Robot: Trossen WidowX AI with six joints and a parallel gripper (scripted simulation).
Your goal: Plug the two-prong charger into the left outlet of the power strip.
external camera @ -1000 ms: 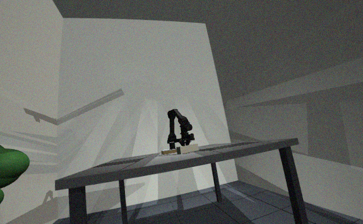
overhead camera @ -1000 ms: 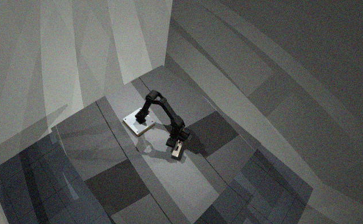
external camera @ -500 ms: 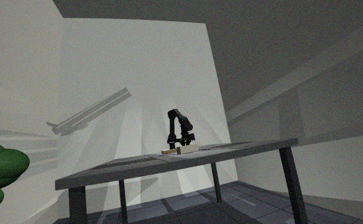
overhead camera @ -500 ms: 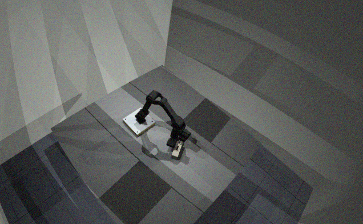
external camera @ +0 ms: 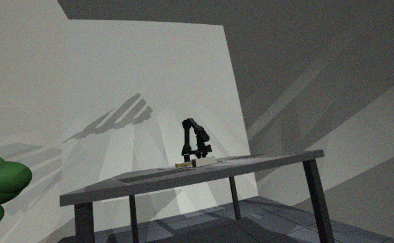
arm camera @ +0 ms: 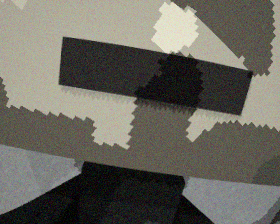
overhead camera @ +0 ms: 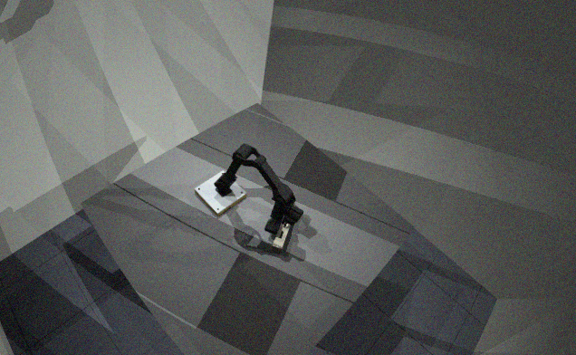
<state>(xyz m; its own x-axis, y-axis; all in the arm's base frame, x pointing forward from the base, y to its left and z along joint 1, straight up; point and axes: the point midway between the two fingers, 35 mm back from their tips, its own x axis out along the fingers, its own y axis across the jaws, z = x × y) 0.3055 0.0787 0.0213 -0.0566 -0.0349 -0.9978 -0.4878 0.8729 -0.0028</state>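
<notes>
My gripper tip is 2 cm short of the two-prong charger, 1 cm to the right of it and 1 cm below it.
</notes>
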